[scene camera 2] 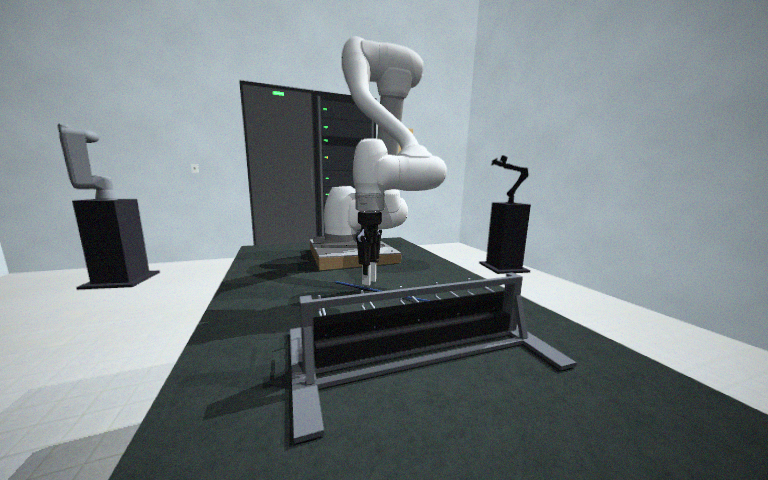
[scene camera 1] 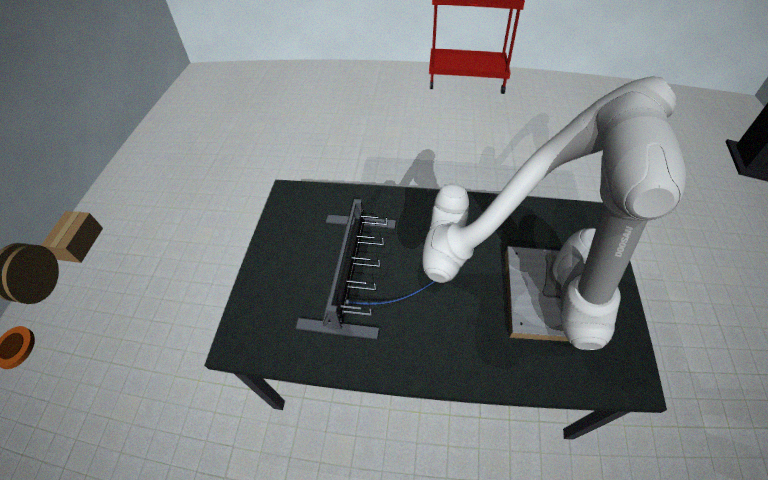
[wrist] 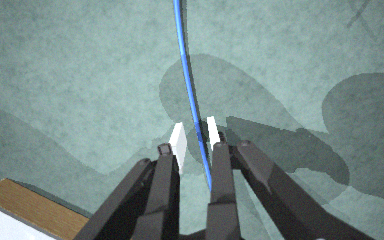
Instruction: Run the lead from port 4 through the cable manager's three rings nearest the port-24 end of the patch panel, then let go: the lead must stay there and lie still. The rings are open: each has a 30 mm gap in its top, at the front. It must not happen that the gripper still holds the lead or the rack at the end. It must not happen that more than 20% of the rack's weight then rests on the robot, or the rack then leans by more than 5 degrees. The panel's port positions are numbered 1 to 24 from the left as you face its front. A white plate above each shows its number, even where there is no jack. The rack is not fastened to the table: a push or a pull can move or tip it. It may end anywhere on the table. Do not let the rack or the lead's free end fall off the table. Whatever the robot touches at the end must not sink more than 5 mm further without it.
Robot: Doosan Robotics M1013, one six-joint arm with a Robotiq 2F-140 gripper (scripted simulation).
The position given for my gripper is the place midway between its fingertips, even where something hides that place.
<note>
I see my gripper (scene camera 2: 369, 282) and a grey rack (scene camera 2: 341, 340).
The grey rack is seen too in scene camera 1 (scene camera 1: 336, 326). My gripper is seen too in the wrist view (wrist: 196, 130). The wrist view does not show the grey rack: it is out of frame.
</note>
